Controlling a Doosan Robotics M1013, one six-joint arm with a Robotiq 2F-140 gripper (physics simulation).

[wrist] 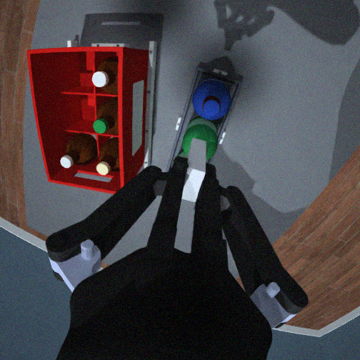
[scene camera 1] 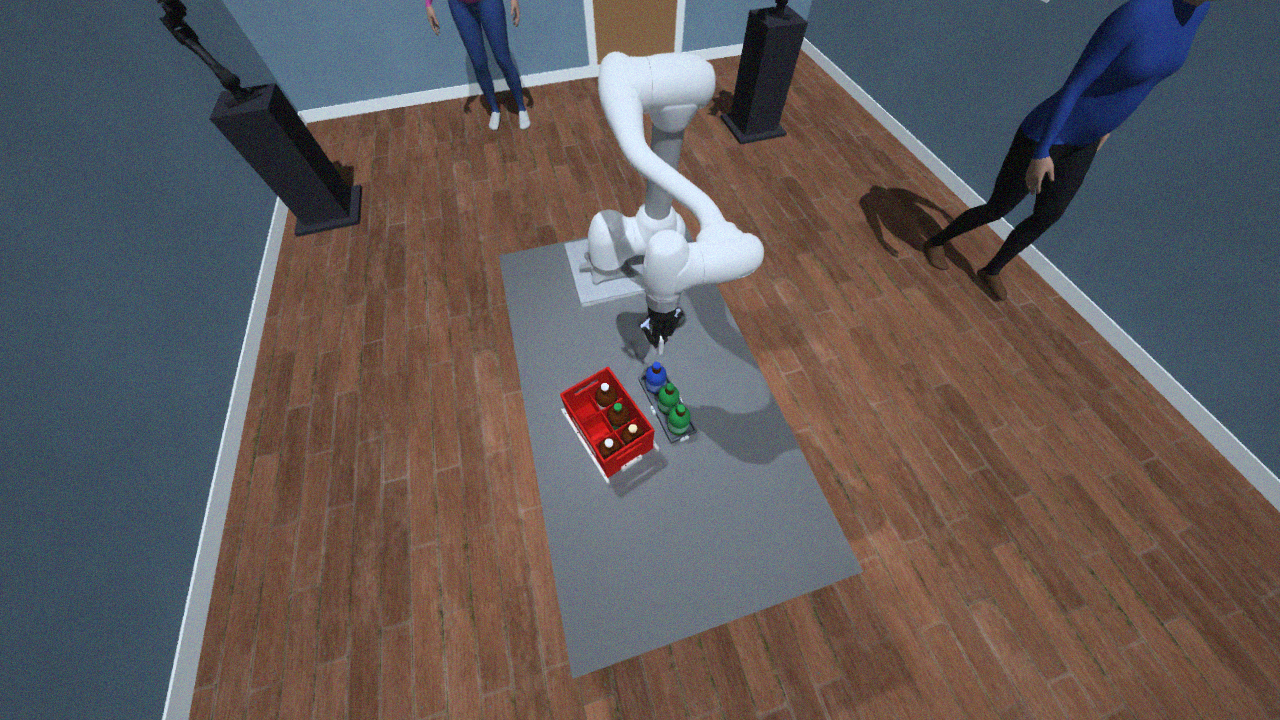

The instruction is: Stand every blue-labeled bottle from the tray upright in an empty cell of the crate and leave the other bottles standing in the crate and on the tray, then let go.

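Frame: origin at the arm's base, x up, y ahead, z left, level; metres.
Where they show: gripper, between the fingertips: (scene camera 1: pixel 658 350); arm's base, origin of its link: (scene camera 1: pixel 608 265).
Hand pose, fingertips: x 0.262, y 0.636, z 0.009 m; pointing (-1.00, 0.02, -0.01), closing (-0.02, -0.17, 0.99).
Things, the pixels of their centre, and the offset from my fingertips. "spot": a spot on its surface instead. Level surfaces: height alone.
- red crate, a spot on its surface: (scene camera 1: pixel 629 455) spot: dx -0.211, dy +0.228, dz -0.167 m
- blue-labeled bottle, middle of its body: (scene camera 1: pixel 656 375) dx -0.212, dy -0.024, dz +0.008 m
- grey mat, height of its surface: dx -0.294 m
The red crate (scene camera 1: pixel 629 455) (wrist: pixel 134 65) has six cells. Four brown bottles stand in it, with white, green and cream caps; two cells of its left column in the wrist view are empty. The blue-labeled bottle (scene camera 1: pixel 656 380) (wrist: pixel 202 97) stands upright at one end of the narrow tray (wrist: pixel 220 74). Two green bottles (scene camera 1: pixel 668 400) (scene camera 1: pixel 678 420) stand beside it in a row. One green bottle (wrist: pixel 192 141) shows in the wrist view; the fingers hide the other. My gripper (scene camera 1: pixel 661 346) (wrist: pixel 195 151) is shut and empty, raised above the mat near the blue bottle's end of the tray.
The crate and tray stand side by side on the grey mat (scene camera 1: pixel 698 546), with a narrow gap between them. The robot's base plate (scene camera 1: pixel 590 288) is at the mat's far end. Two black pedestals (scene camera 1: pixel 277 156) (scene camera 1: pixel 768 76) and two people (scene camera 1: pixel 483 44) (scene camera 1: pixel 1065 134) stand farther off.
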